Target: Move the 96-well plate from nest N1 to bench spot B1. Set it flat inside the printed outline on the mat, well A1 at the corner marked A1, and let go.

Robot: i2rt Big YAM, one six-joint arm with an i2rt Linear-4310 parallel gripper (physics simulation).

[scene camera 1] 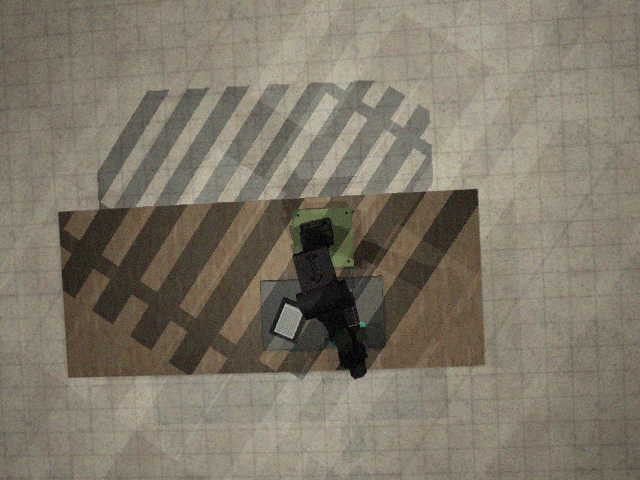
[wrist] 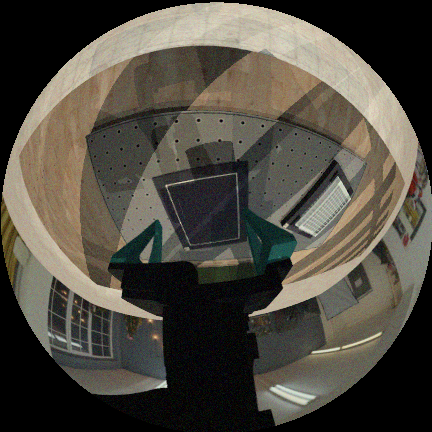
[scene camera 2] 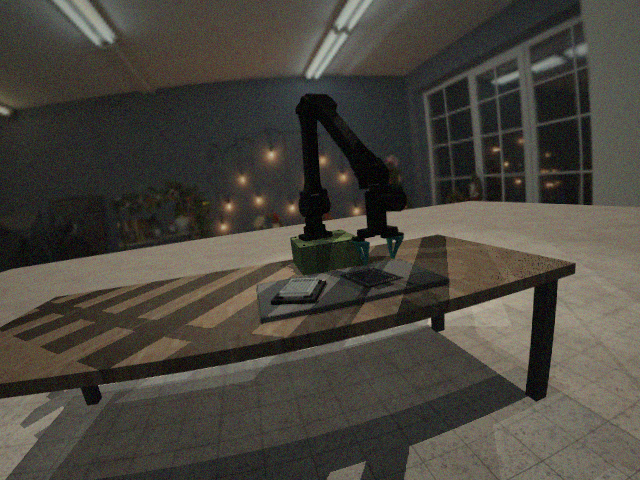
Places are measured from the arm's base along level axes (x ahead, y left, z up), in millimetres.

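Pixels of known places: gripper, fingertip midpoint: [wrist: 199, 216] [scene camera 2: 379, 262]; arm's base, origin of the base link: [scene camera 1: 317, 231] [scene camera 2: 315, 237].
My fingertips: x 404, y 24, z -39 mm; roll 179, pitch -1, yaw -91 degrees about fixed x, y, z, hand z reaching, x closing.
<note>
For each thing: its top centre in the pictures, then the offset to it from my fingertips. "*": a spot on its surface instead. Level surfaces: height alone.
- white 96-well plate, middle of its top: [wrist: 327, 212] [scene camera 2: 299, 284] [scene camera 1: 288, 321] dx -66, dy -231, dz -29 mm
- dark mat, its level: dz -54 mm
- thin pale printed outline, surface spot: [wrist: 201, 180] * dx +14, dy -6, dz -54 mm
- grey perforated board, middle of its top: [wrist: 259, 211] [scene camera 2: 345, 282] [scene camera 1: 322, 313] dx -60, dy -89, dz -55 mm
- wooden table, its level: dz -69 mm
The white 96-well plate [scene camera 1: 287, 321] [scene camera 2: 301, 286] [wrist: 327, 207] sits in the black nest [scene camera 1: 278, 315] [wrist: 311, 194] on the left part of the board in the scene views. The dark mat [scene camera 2: 372, 276] [wrist: 243, 192] lies on the board's other half, with a thin pale printed outline [wrist: 201, 180] and no plate on it. A small pale mark shows by its lower left corner in the wrist view; its lettering is not legible. My gripper [scene camera 1: 347, 334] [scene camera 2: 379, 259] [wrist: 199, 216] is open and empty, its teal fingers raised above the mat area, away from the plate. The arm hides part of the mat from above.
The grey perforated board [scene camera 1: 372, 291] [scene camera 2: 336, 295] [wrist: 125, 150] carries the nest and mat on the wooden table [scene camera 1: 439, 330] [scene camera 2: 491, 268]. The arm's green base block [scene camera 1: 343, 253] [scene camera 2: 325, 255] stands behind the board. Striped shadows cross the table and board.
</note>
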